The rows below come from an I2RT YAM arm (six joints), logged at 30 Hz.
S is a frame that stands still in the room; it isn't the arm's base.
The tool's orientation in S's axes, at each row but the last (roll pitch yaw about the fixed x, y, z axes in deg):
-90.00, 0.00, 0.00
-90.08, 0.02, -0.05
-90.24, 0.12, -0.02
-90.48, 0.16, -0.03
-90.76, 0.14, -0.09
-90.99, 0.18, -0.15
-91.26, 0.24, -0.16
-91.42, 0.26, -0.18
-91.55, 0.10, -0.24
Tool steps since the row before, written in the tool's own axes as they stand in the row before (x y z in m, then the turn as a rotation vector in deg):
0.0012, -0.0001, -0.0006, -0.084, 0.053, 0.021
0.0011, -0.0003, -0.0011, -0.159, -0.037, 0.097
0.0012, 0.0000, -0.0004, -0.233, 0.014, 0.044
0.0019, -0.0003, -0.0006, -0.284, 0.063, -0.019
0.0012, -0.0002, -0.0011, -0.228, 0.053, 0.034
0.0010, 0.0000, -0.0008, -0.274, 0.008, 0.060
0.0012, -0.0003, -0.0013, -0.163, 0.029, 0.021
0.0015, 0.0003, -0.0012, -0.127, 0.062, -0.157
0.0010, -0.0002, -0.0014, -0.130, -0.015, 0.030
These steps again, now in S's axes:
0.0012, -0.0006, 0.0001, -0.084, 0.021, -0.053
0.0011, -0.0011, 0.0003, -0.159, 0.097, 0.037
0.0012, -0.0004, 0.0000, -0.233, 0.044, -0.014
0.0019, -0.0006, 0.0003, -0.284, -0.019, -0.062
0.0012, -0.0011, 0.0002, -0.228, 0.034, -0.053
0.0010, -0.0008, 0.0000, -0.274, 0.061, -0.008
0.0012, -0.0013, 0.0003, -0.163, 0.021, -0.029
0.0015, -0.0012, -0.0003, -0.128, -0.158, -0.058
0.0010, -0.0014, 0.0002, -0.130, 0.031, 0.014

